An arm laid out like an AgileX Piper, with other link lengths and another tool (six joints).
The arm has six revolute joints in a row. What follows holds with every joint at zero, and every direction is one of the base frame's.
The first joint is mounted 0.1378 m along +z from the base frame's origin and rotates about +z.
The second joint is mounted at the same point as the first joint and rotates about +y.
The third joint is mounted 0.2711 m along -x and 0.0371 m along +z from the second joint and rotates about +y.
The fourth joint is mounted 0.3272 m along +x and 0.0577 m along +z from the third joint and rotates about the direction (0.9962, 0, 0.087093).
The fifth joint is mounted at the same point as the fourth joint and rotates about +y.
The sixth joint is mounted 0.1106 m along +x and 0.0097 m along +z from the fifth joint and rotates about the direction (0.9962, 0, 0.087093).
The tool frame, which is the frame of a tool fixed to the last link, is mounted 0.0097 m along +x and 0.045 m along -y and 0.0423 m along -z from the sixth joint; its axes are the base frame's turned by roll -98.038, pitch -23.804 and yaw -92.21 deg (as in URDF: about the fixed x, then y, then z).
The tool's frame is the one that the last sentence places.
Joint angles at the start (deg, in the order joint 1, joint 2, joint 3, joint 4, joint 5, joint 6):
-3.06, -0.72, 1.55, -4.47, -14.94, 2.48
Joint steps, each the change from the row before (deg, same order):
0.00, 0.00, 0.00, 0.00, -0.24, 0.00
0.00, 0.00, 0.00, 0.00, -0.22, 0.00
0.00, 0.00, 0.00, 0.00, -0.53, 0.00
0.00, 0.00, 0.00, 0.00, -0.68, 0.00
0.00, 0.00, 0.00, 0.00, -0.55, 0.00
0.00, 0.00, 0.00, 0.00, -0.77, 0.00
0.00, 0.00, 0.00, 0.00, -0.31, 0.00
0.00, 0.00, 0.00, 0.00, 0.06, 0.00
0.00, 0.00, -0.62, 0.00, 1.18, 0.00
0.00, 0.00, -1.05, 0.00, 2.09, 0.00
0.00, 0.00, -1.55, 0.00, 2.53, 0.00
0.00, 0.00, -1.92, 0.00, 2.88, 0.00
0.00, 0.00, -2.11, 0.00, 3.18, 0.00
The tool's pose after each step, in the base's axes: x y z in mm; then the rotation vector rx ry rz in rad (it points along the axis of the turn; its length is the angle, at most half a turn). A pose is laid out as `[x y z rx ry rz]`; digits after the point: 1 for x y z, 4 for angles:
[178.9 -53.6 224.3 -1.3717 1.0149 -1.6942]
[178.9 -53.5 224.7 -1.3682 1.0123 -1.6962]
[178.9 -53.5 225.9 -1.3598 1.0062 -1.7008]
[178.9 -53.3 227.4 -1.3489 0.9983 -1.7068]
[178.9 -53.2 228.6 -1.3402 0.9919 -1.7116]
[178.9 -53.1 230.3 -1.3279 0.9829 -1.7182]
[178.9 -53.1 230.9 -1.3229 0.9793 -1.7208]
[178.9 -53.1 230.8 -1.3239 0.9800 -1.7203]
[178.3 -53.2 233.1 -1.3325 0.9872 -1.7161]
[177.1 -53.5 236.9 -1.3485 1.0006 -1.7081]
[175.2 -53.9 243.5 -1.3633 1.0139 -1.7009]
[172.4 -54.2 252.3 -1.3774 1.0274 -1.6940]
[168.9 -54.5 261.7 -1.3930 1.0426 -1.6860]

